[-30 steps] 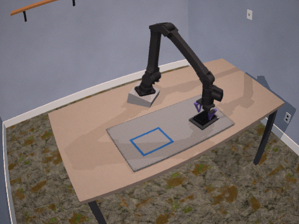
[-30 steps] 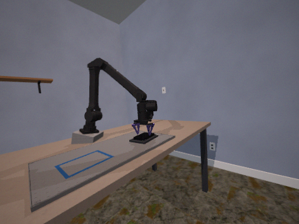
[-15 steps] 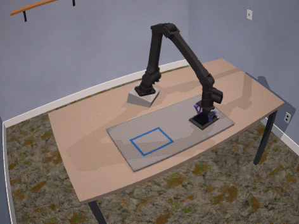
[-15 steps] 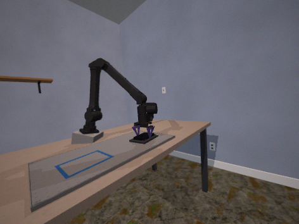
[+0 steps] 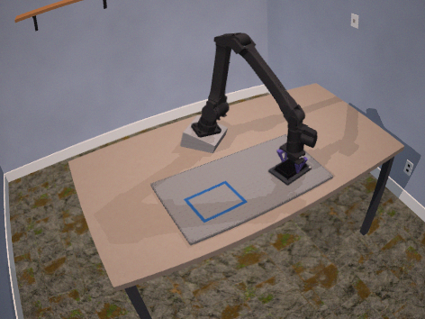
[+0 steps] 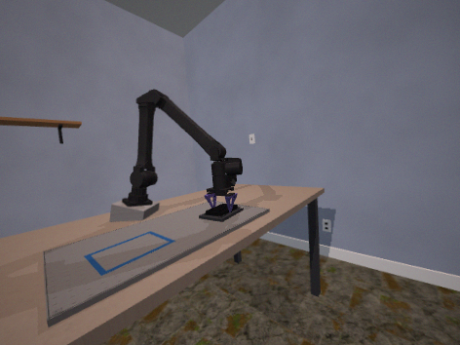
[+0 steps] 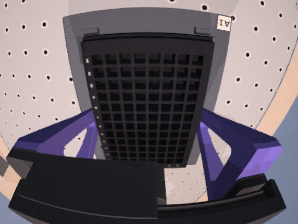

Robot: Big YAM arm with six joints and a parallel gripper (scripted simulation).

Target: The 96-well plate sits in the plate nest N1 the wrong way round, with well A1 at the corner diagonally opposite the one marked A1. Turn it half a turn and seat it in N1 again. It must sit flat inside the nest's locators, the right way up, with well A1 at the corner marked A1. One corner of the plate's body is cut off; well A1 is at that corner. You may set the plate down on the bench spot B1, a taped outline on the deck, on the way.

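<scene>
Now: the black 96-well plate right at my hand. Round my hand: plate nest N1 (2 cm below); A1 mark (4 cm ahead, 8 cm to the left, 1 cm below).
</scene>
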